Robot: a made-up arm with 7 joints. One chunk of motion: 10 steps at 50 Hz.
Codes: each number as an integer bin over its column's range. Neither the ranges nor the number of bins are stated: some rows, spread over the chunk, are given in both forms.
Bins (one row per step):
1: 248 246 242 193 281 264
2: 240 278 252 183 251 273
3: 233 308 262 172 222 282
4: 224 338 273 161 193 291
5: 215 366 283 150 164 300
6: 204 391 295 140 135 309
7: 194 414 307 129 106 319
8: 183 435 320 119 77 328
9: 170 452 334 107 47 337
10: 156 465 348 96 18 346
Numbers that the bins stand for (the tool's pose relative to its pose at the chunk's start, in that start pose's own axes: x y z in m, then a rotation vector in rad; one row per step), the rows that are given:
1: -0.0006 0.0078 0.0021 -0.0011 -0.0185 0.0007
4: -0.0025 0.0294 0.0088 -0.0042 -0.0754 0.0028
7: -0.0048 0.0472 0.0161 -0.0074 -0.1315 0.0050
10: -0.0078 0.0592 0.0249 -0.0106 -0.1884 0.0071
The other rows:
2: -0.0012 0.0153 0.0042 -0.0021 -0.0379 0.0014
3: -0.0018 0.0223 0.0064 -0.0032 -0.0566 0.0021
5: -0.0032 0.0359 0.0109 -0.0053 -0.0941 0.0035
6: -0.0040 0.0418 0.0135 -0.0063 -0.1128 0.0042
8: -0.0057 0.0522 0.0189 -0.0084 -0.1503 0.0057
9: -0.0067 0.0561 0.0219 -0.0095 -0.1696 0.0064

